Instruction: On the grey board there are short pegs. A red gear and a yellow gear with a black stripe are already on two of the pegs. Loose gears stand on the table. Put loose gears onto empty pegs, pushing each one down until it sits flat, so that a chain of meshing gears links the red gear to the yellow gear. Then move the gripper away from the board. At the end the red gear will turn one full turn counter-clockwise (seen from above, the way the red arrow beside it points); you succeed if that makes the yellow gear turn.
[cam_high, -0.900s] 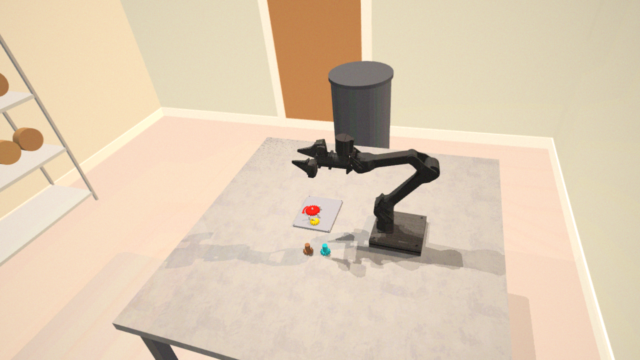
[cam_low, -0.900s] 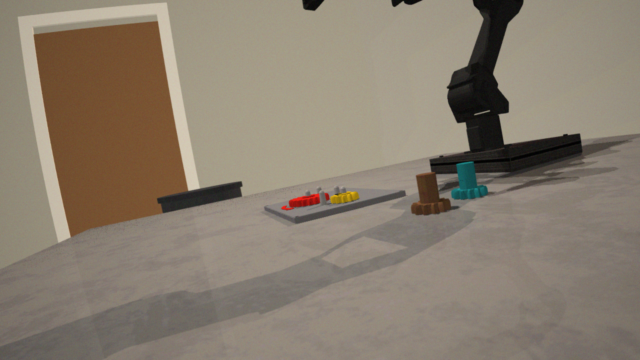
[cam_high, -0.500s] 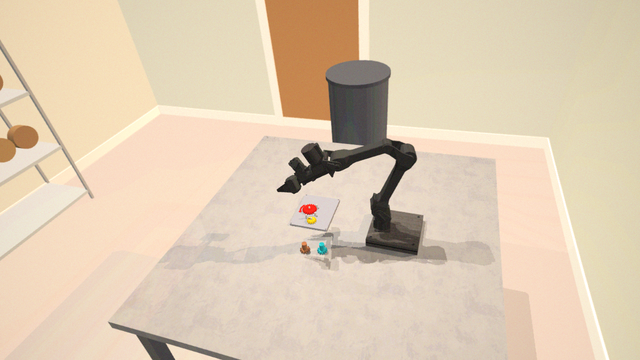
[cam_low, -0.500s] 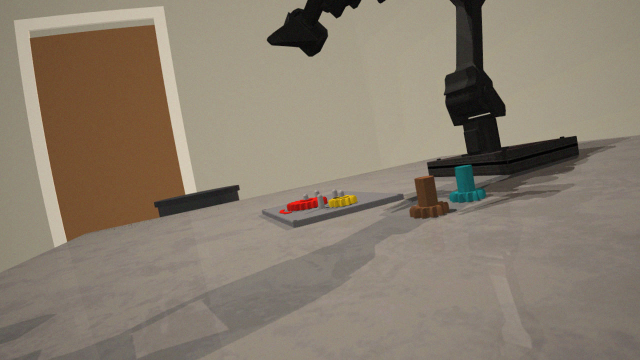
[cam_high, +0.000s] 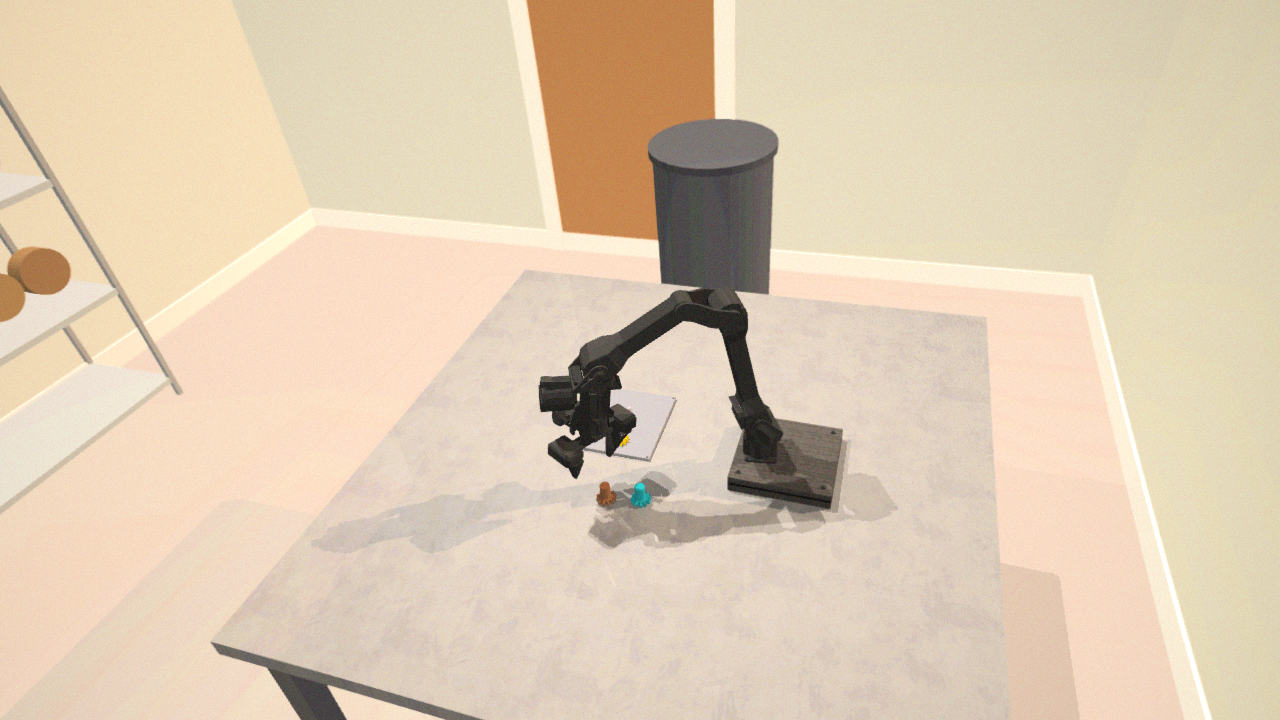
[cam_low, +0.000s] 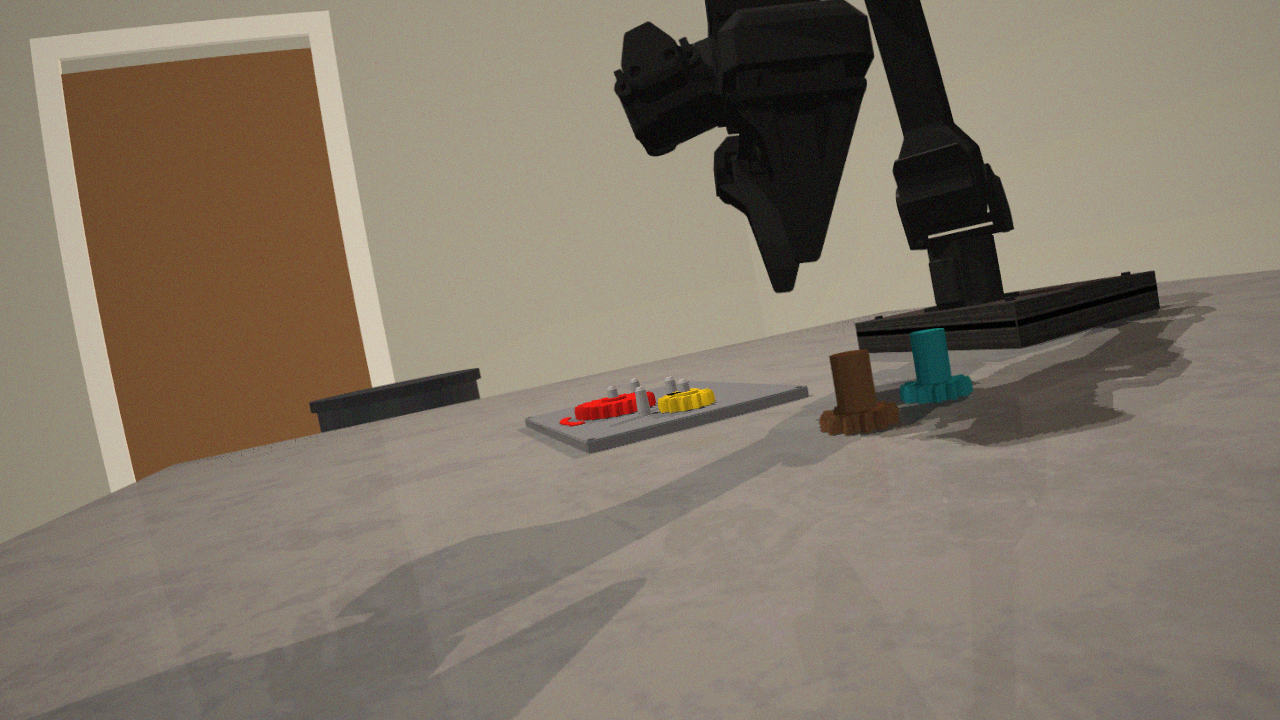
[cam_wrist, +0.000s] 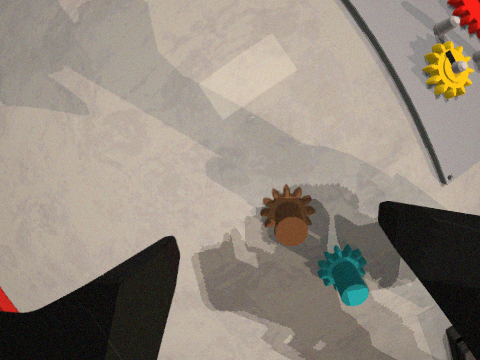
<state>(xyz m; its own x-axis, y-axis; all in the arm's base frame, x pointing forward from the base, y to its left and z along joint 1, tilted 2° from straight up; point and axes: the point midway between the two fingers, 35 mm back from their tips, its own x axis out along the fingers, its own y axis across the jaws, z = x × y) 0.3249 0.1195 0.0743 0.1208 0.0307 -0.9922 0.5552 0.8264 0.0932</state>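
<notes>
My gripper tip is 70 mm above the brown gear, 20 mm past it and 10 mm to the right of it. From my gripper tip the other things lie so: teal gear 90 mm behind, 70 mm below; then yellow gear 160 mm to the right, 70 mm below, 20 mm behind; then red gear 230 mm to the right, 70 mm below.
</notes>
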